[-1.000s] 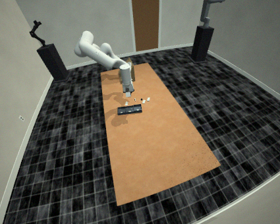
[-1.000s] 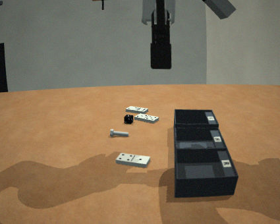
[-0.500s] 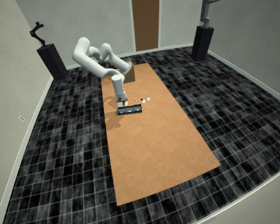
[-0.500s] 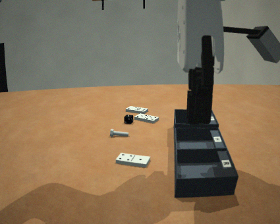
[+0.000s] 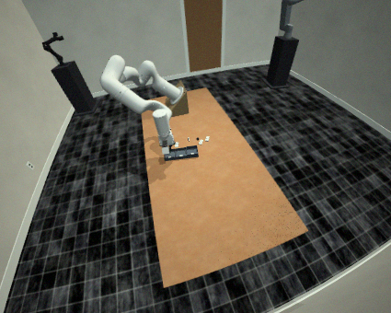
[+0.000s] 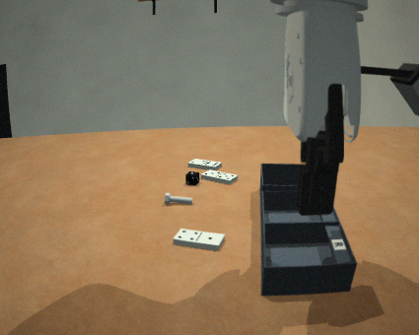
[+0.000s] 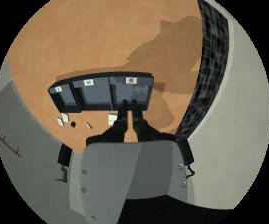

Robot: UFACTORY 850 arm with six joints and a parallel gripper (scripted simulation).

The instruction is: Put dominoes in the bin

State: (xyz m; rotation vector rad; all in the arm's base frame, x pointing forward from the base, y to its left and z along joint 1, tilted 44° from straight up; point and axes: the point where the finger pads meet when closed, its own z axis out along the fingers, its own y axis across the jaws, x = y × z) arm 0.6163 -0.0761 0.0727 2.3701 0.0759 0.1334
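Now: the bin row 8 cm to the left of my hand and 7 cm below it. Also, from my hand: black die: 23 cm to the left, 14 cm behind, 8 cm below; then grey bolt: 15 cm to the left, 15 cm behind, 8 cm below; then white domino: 11 cm behind, 8 cm below, 5 cm to the left.
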